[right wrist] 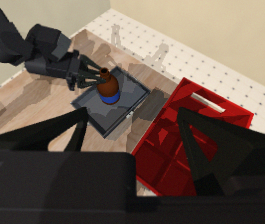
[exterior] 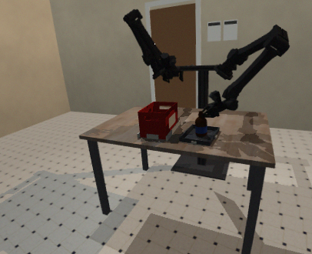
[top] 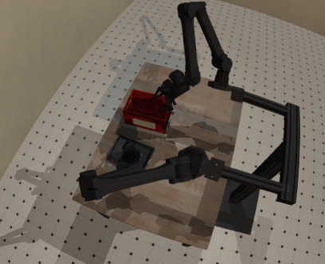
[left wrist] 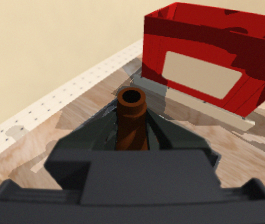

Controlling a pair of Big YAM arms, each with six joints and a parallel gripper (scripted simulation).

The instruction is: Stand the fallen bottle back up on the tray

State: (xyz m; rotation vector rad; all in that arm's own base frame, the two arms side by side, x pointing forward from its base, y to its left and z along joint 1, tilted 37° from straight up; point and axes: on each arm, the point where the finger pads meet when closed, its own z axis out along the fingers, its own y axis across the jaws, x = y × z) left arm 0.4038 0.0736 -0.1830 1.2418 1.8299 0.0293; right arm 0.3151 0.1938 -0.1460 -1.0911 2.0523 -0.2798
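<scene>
The brown bottle is 5 cm below my left hand. The rest, counted from my left hand: red crate: 1 cm ahead, 29 cm to the right, 5 cm below; dark tray: 1 cm to the right, 13 cm below.
</scene>
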